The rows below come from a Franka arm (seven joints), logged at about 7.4 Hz.
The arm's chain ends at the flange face. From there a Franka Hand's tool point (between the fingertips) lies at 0.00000 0.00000 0.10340 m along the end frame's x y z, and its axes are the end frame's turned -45 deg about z.
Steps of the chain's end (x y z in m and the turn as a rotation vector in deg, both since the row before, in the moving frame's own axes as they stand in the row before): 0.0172 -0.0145 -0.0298 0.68 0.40 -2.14; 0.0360 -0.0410 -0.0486 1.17 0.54 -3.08; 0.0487 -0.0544 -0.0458 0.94 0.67 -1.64; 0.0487 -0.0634 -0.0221 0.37 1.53 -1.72; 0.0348 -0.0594 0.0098 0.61 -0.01 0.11; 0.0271 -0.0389 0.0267 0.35 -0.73 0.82; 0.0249 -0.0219 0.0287 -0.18 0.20 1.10
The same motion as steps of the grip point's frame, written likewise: 0.0238 0.0015 -0.0298 0.20 0.76 -2.14; 0.0566 -0.0044 -0.0486 0.45 1.21 -3.08; 0.0750 -0.0044 -0.0458 0.19 1.14 -1.64; 0.0817 -0.0090 -0.0221 -0.82 1.34 -1.72; 0.0674 -0.0182 0.0098 0.44 0.42 0.11; 0.0462 -0.0097 0.0267 0.76 -0.27 0.82; 0.0331 0.0026 0.0287 -0.27 0.01 1.10
